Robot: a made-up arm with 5 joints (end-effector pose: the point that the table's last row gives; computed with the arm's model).
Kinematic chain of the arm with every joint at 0, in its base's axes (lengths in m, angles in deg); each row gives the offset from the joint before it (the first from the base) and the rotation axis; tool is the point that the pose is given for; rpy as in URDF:
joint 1: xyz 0 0 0.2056 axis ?
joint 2: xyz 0 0 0 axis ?
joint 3: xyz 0.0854 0 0.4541 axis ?
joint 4: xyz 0.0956 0 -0.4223 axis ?
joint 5: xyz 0.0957 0 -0.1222 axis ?
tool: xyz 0 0 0 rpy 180 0 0
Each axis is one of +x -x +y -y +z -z.
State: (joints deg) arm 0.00 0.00 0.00 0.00 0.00
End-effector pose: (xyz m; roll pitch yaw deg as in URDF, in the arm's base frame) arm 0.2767 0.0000 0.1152 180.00 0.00 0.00
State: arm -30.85 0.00 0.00 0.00 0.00
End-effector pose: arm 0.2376 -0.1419 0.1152 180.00 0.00 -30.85
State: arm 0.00 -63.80 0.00 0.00 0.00
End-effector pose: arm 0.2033 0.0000 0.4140 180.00 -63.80 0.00
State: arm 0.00 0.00 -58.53 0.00 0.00
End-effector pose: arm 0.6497 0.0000 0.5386 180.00 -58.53 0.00
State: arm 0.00 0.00 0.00 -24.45 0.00
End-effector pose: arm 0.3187 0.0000 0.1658 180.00 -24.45 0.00
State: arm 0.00 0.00 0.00 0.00 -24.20
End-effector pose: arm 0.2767 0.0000 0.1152 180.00 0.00 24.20
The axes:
joint 1: +z
joint 2: +y
joint 3: +y
joint 4: +y
joint 5: -z

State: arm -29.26 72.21 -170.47 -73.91 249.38
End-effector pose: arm 0.6844 -0.3834 0.5524 7.33 2.75 40.30
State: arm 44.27 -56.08 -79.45 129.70 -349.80
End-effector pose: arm 0.0043 0.0042 0.7864 -178.96 -5.74 34.02
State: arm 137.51 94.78 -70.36 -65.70 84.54
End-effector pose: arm -0.3764 0.3448 -0.3701 -138.85 -3.60 51.62
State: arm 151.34 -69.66 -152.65 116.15 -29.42
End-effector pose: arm 0.5794 -0.3167 0.8174 59.46 -56.79 -92.39
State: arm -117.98 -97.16 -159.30 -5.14 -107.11
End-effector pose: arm 0.4828 0.9087 0.1628 -81.22 -16.92 -30.55
